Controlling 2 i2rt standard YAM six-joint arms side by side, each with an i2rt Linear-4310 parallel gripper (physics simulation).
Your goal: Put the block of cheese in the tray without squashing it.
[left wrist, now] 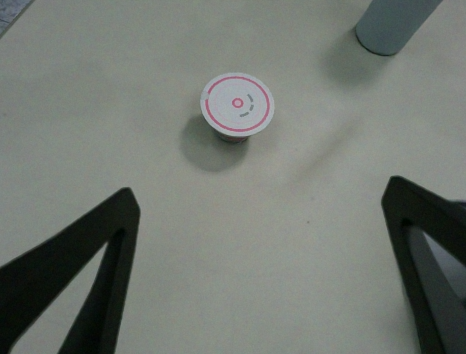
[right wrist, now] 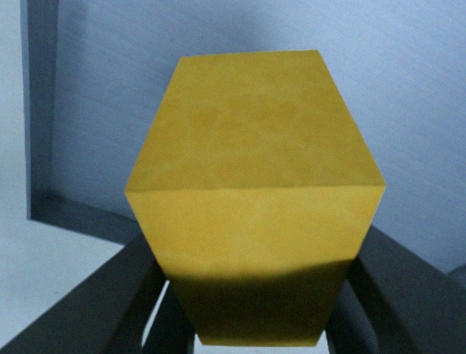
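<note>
The yellow block of cheese (right wrist: 255, 130) fills the middle of the right wrist view, upright between the fingers. My right gripper (right wrist: 252, 186) is shut on it, one finger against each side. Behind the block is the blue-grey metal tray (right wrist: 42, 125), with its side wall at the left and a corner at the lower left. The block overlaps the tray's inside and its near wall in this view; how high it is above the tray floor cannot be told. My left gripper (left wrist: 256, 193) is open, with bare table between its fingers.
In the left wrist view a small cup with a white, pink-ringed lid (left wrist: 237, 104) stands ahead of the fingers. A grey cylinder (left wrist: 395, 25) stands at the top right. The table edge crosses the top left corner.
</note>
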